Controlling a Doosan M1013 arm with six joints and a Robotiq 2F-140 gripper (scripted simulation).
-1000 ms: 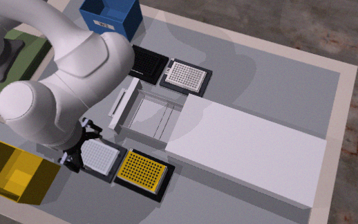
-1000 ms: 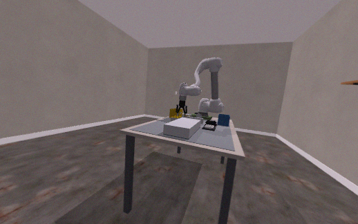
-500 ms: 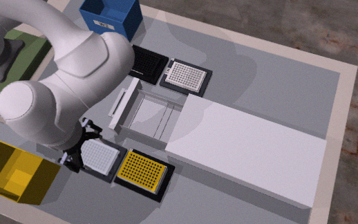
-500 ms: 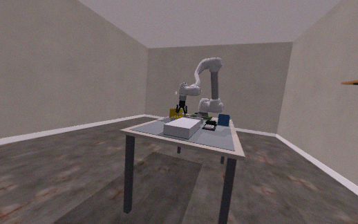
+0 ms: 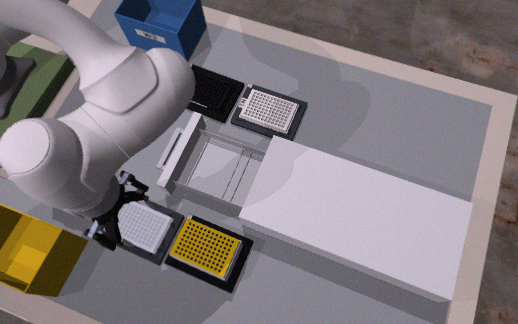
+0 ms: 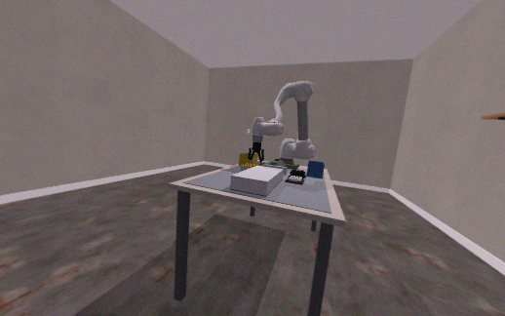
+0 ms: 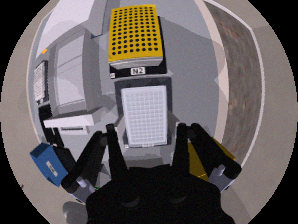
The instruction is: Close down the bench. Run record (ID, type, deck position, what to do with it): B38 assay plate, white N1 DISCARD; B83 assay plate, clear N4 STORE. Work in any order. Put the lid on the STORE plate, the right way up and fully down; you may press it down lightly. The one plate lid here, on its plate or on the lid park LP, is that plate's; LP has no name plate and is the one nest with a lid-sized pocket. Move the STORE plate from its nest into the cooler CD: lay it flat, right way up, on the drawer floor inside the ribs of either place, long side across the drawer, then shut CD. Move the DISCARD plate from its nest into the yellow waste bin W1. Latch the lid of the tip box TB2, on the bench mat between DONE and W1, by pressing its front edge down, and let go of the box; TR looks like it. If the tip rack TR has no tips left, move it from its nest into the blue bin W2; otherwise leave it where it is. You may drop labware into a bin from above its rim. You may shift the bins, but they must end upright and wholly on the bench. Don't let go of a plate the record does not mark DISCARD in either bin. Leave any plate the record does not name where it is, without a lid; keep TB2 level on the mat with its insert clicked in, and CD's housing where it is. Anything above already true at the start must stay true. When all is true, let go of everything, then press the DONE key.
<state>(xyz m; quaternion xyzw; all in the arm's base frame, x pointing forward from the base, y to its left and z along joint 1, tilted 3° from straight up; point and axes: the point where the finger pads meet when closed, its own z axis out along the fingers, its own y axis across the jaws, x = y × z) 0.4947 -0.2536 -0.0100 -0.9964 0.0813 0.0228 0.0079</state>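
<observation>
My gripper is now 20 mm above the flat grey lid. Round my hand: yellow tip rack (160 mm ahead, 20 mm to the right); then clear assay plate (30 mm below); then yellow bin W1 (200 mm behind, 110 mm to the right, 10 mm below).
</observation>
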